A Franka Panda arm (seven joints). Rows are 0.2 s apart.
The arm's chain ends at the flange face. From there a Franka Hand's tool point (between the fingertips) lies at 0.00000 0.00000 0.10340 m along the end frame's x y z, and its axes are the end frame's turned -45 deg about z.
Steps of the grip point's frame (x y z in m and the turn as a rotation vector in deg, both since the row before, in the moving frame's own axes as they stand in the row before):
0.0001, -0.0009, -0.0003, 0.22, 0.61, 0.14
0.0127, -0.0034, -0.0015, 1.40, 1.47, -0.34
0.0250, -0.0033, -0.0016, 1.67, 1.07, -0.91
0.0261, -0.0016, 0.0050, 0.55, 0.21, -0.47
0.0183, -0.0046, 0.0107, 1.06, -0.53, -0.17
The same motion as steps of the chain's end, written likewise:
-0.0011, 0.0004, -0.0003, 0.59, 0.28, 0.14
0.0065, -0.0077, -0.0014, 2.03, 0.05, -0.34
0.0161, -0.0165, -0.0015, 1.94, -0.42, -0.91
0.0178, -0.0186, 0.0050, 0.54, -0.24, -0.47
0.0117, -0.0155, 0.0107, 0.37, -1.12, -0.17

